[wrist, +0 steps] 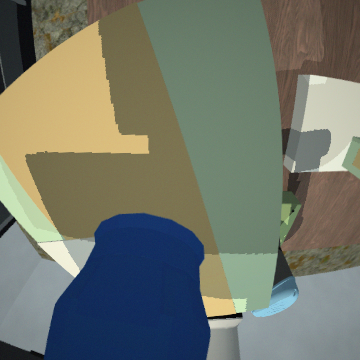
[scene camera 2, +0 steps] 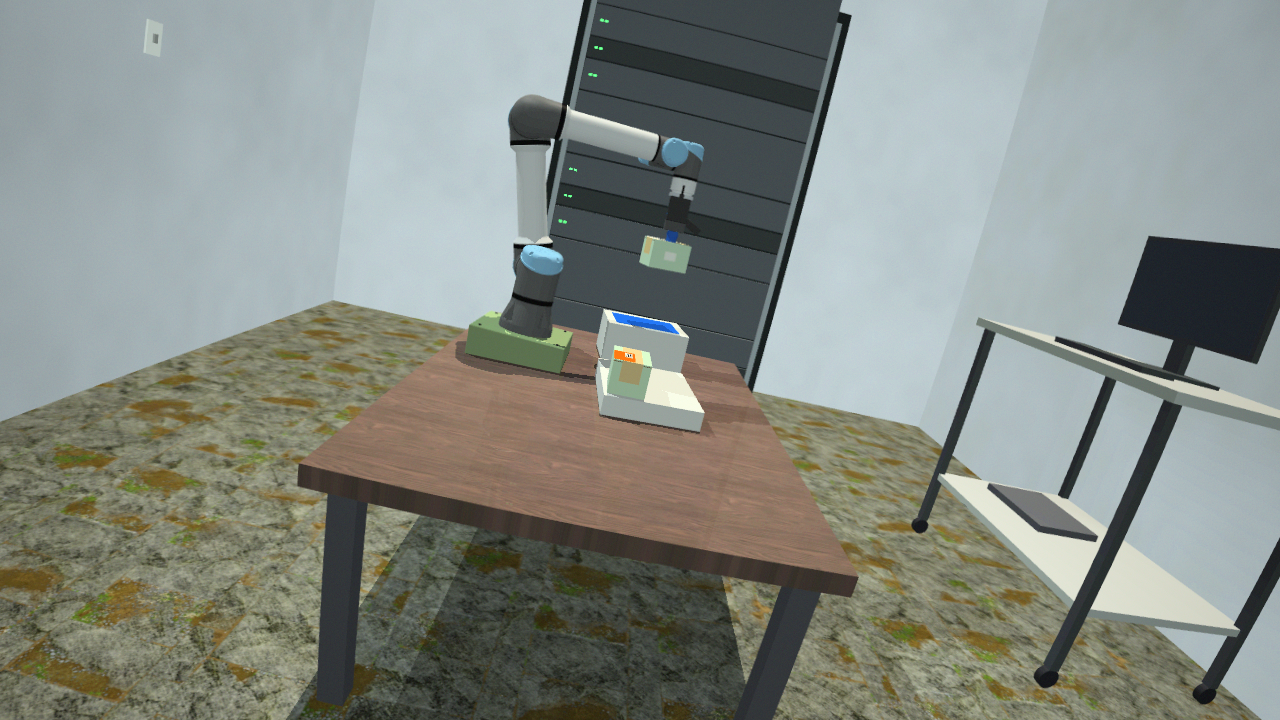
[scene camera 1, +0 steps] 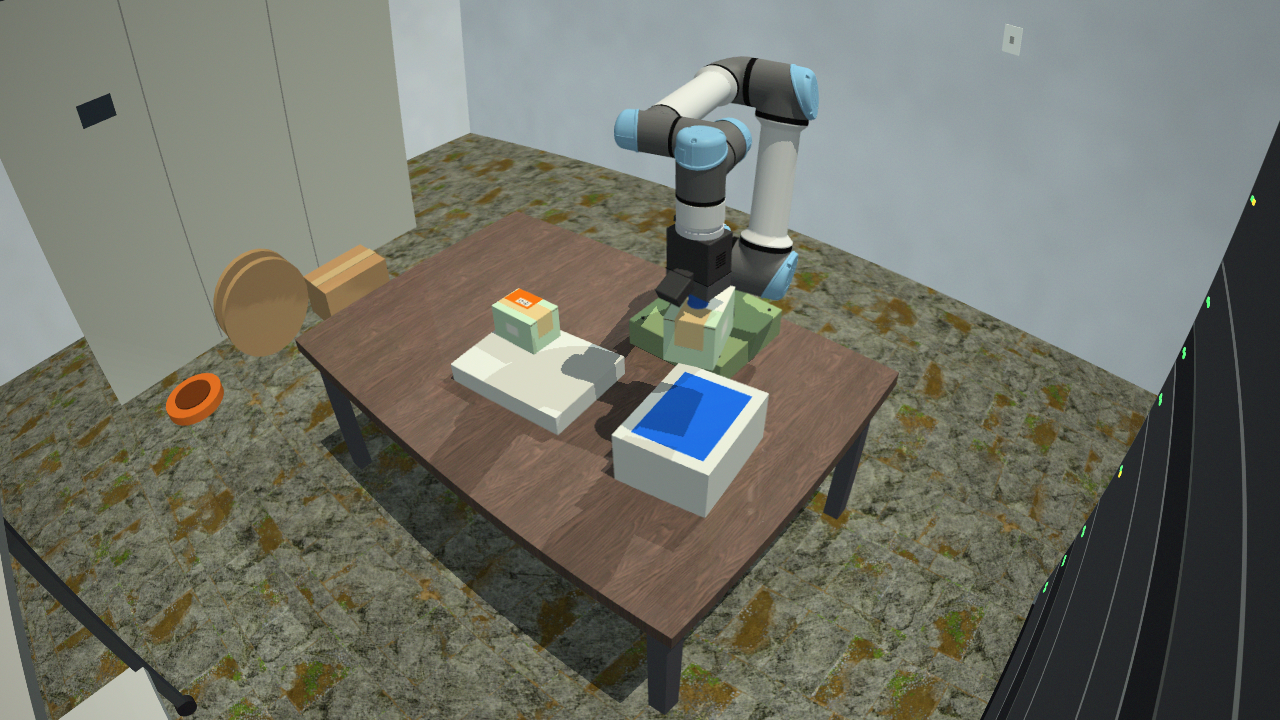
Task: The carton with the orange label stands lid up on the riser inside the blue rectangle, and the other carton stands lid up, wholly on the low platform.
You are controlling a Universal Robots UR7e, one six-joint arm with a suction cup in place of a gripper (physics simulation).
On the table rests a white riser (scene camera 2: 666, 342). Further things: my suction cup (wrist: 140, 285) and a low white platform (scene camera 1: 552, 388).
The low white platform shows as well in the wrist view (wrist: 316, 142) and in scene camera 2 (scene camera 2: 669, 401).
